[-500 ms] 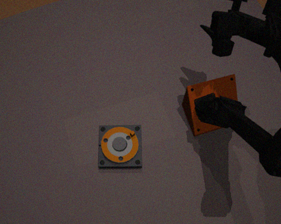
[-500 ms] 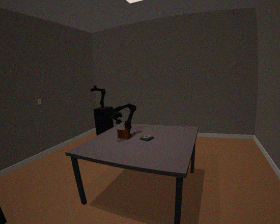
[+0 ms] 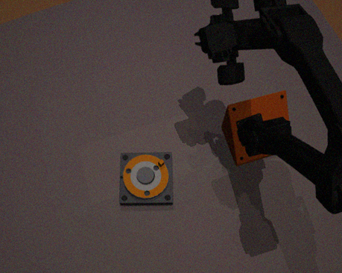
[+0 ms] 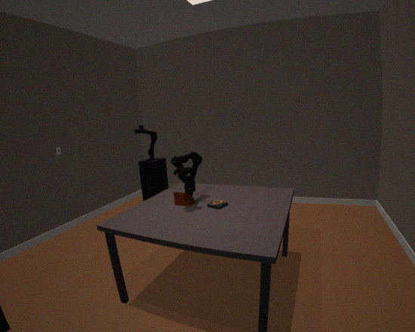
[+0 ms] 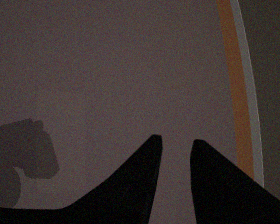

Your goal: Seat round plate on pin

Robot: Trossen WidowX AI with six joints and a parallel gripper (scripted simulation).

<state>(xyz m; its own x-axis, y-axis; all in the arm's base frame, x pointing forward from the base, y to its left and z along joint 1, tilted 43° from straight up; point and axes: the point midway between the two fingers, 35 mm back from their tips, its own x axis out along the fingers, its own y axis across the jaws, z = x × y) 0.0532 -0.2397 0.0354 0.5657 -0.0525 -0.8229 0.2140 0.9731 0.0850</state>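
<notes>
My gripper tip is 200 mm above the round plate, 170 mm to the right of it and 160 mm short of it. The rest, counted from my gripper tip: grey square base: 210 mm below, 190 mm ahead, 180 mm to the left.
</notes>
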